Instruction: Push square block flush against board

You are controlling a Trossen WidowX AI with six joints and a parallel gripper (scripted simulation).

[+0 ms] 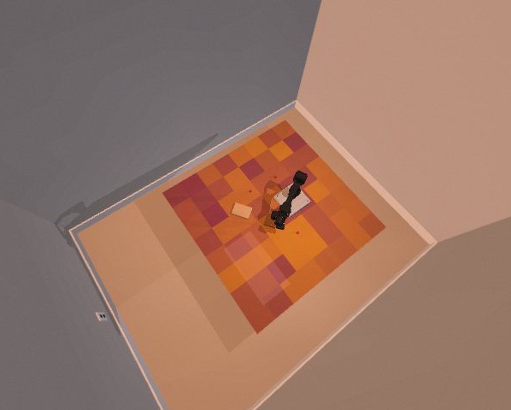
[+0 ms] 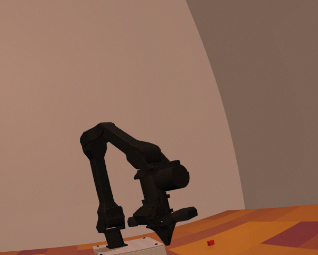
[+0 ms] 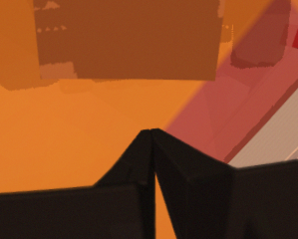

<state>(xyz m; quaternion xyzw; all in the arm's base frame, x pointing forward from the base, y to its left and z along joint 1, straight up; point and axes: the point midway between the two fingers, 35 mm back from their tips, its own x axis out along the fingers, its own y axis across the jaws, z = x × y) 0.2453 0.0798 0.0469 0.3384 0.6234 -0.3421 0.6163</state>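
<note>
My gripper tip is 40 mm short of the square block, 60 mm to the left of it and 40 mm above it. Round my gripper tip: tan board: 140 mm ahead, 280 mm to the right, 40 mm below.
</note>
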